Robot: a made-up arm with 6 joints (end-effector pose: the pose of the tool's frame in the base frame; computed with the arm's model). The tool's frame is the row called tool.
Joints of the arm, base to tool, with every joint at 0 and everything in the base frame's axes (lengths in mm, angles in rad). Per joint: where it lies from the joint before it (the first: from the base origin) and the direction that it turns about. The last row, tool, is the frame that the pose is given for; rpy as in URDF.
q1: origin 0.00 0.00 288.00 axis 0 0 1
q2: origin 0.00 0.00 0.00 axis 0 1 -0.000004
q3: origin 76.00 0.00 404.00 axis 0 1 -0.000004
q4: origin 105.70 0.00 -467.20 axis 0 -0.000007 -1
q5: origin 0.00 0.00 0.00 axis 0 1 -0.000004
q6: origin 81.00 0.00 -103.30 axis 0 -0.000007 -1
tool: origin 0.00 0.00 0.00 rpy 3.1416 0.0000 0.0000
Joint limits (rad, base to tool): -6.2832..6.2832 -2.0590..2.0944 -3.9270..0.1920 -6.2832..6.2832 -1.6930..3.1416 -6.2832..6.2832
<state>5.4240 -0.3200 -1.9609 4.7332 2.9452 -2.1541</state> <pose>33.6 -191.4 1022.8 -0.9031 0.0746 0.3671 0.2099</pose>
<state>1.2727 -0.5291 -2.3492 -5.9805 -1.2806 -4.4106</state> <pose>-36.8 -243.8 1137.7 0.4910 -0.0418 0.1096 0.8632</pose>
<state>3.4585 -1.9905 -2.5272 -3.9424 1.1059 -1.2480</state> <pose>965.3 274.3 164.2 0.5809 0.6515 0.0931 0.4790</pose>
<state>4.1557 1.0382 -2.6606 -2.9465 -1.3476 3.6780</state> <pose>-402.0 -689.4 438.2 0.2251 -0.9599 0.1647 0.0294</pose>
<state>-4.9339 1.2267 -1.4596 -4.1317 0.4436 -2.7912</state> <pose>162.1 610.1 -205.7 -0.5024 -0.8123 -0.1552 0.2523</pose>
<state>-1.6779 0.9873 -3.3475 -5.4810 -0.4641 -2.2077</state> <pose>-150.5 -601.3 951.2 0.2000 -0.1817 -0.0350 0.9622</pose>
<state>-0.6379 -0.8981 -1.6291 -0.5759 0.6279 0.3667</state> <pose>-9.2 10.1 1151.4 0.4882 -0.2703 0.7342 0.3868</pose>
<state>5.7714 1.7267 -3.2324 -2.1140 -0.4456 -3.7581</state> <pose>846.7 -360.1 160.8 -0.7648 0.2358 -0.5897 0.1085</pose>
